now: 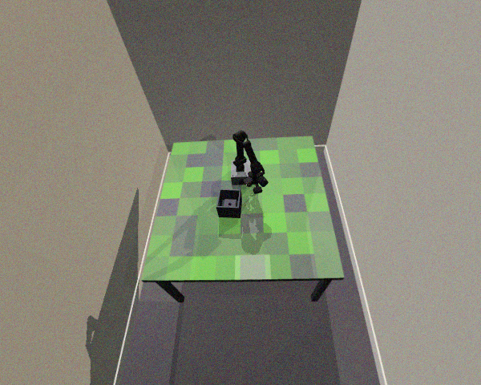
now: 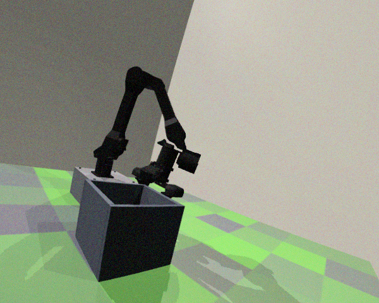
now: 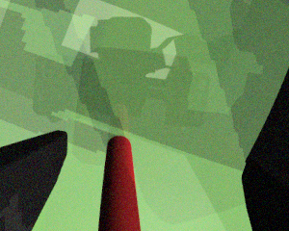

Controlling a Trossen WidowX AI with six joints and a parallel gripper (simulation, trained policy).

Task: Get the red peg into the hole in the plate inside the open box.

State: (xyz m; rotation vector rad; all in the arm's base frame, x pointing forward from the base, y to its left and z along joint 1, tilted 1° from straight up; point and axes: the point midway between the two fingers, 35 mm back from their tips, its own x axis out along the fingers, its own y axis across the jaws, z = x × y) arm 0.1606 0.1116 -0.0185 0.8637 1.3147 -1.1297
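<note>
Right now my gripper tip is 20 mm to the right of the red peg, 10 mm short of it and 10 mm above it. Round my gripper tip: grey plate: 180 mm to the right, 160 mm ahead.
</note>
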